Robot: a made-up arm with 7 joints. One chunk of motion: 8 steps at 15 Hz.
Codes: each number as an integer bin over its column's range. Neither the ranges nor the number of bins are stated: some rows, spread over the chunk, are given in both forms.
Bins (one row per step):
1: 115 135 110 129 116 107
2: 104 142 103 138 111 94
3: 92 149 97 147 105 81
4: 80 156 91 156 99 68
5: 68 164 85 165 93 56
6: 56 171 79 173 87 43
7: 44 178 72 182 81 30
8: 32 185 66 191 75 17
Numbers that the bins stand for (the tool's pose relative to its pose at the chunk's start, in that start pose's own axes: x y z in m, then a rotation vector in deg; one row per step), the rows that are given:
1: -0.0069 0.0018 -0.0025 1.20 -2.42 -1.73
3: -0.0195 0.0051 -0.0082 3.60 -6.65 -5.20
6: -0.0393 0.0102 -0.0159 7.07 -13.56 -10.27
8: -0.0524 0.0135 -0.0215 9.47 -18.18 -13.73
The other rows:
2: -0.0129 0.0034 -0.0056 2.40 -4.34 -3.47
4: -0.0261 0.0067 -0.0107 4.80 -8.95 -6.93
5: -0.0327 0.0086 -0.0133 6.00 -11.26 -8.53
7: -0.0458 0.0119 -0.0189 8.27 -15.87 -12.00

